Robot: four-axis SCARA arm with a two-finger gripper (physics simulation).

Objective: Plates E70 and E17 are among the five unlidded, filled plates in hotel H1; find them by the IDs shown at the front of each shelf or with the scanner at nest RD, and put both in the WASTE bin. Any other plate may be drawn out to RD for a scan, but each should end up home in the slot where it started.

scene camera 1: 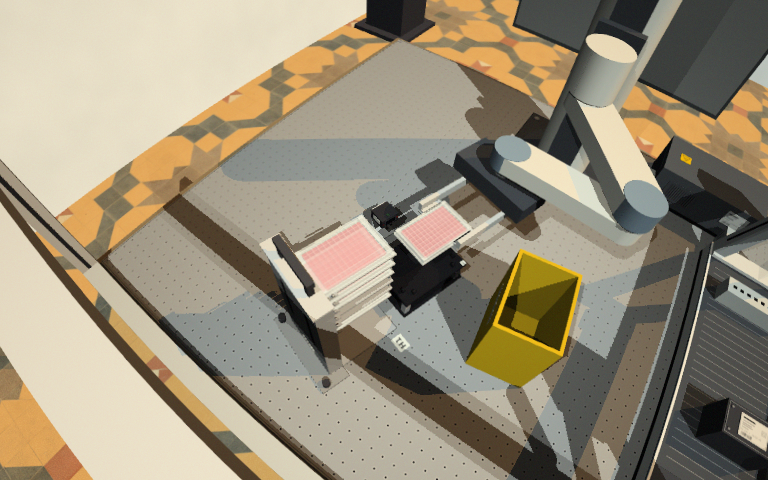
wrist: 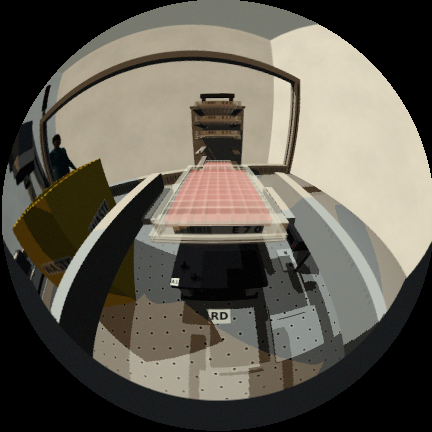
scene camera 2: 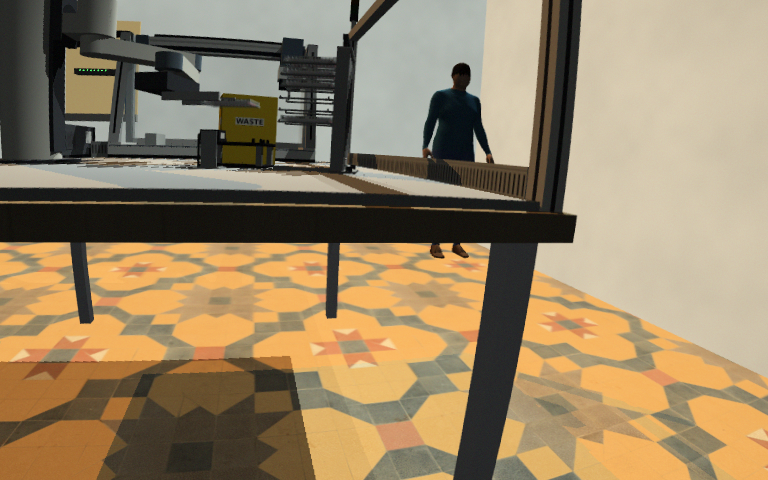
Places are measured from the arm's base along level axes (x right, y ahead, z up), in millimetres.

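Pixels of known places: gripper, fingertip midpoint: (scene camera 1: 438,225) (wrist: 217,180) (scene camera 2: 227,99).
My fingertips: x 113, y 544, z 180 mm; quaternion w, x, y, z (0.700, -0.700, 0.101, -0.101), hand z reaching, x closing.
Observation:
Behind a point stands the place of what it marks.
My gripper (scene camera 1: 440,223) {z 180, x 113, y 544 mm} (wrist: 217,180) {z 180, x 113, y 544 mm} is shut on plate E70, whose ID shows on its front in the wrist view. The pink, unlidded plate E70 (scene camera 1: 433,232) {z 171, x 114, y 557 mm} (wrist: 217,195) {z 176, x 107, y 524 mm} is level, well above the black nest RD (scene camera 1: 425,283) {z 73, x 85, y 606 mm} (wrist: 220,265) {z 73, x 111, y 525 mm} and away from the hotel. Hotel H1 (scene camera 1: 323,305) {z 298, x 132, y 833 mm} (scene camera 2: 340,113) {z 147, x 262, y 803 mm} stands beyond the nest with several plates. Plate E17 (wrist: 217,118) {z 245, x 155, y 685 mm} is in it, between the top plate and one labelled E71. The yellow WASTE bin (scene camera 1: 492,356) {z 101, x -98, y 670 mm} (scene camera 2: 249,135) {z 96, x -52, y 598 mm} (wrist: 95,192) {z 168, x -55, y 617 mm} stands beside the nest, with its top open.
A small black scanner (scene camera 1: 386,216) {z 96, x 237, y 534 mm} stands at the nest's side, close to the plate's path. The arm's pale links (scene camera 1: 566,192) {z 292, x -57, y 422 mm} reach in from the column. A dark label-bearing box (scene camera 1: 736,427) {z 132, x -541, y 542 mm} lies at the right. A person (scene camera 2: 455,124) (wrist: 60,152) stands beyond the table.

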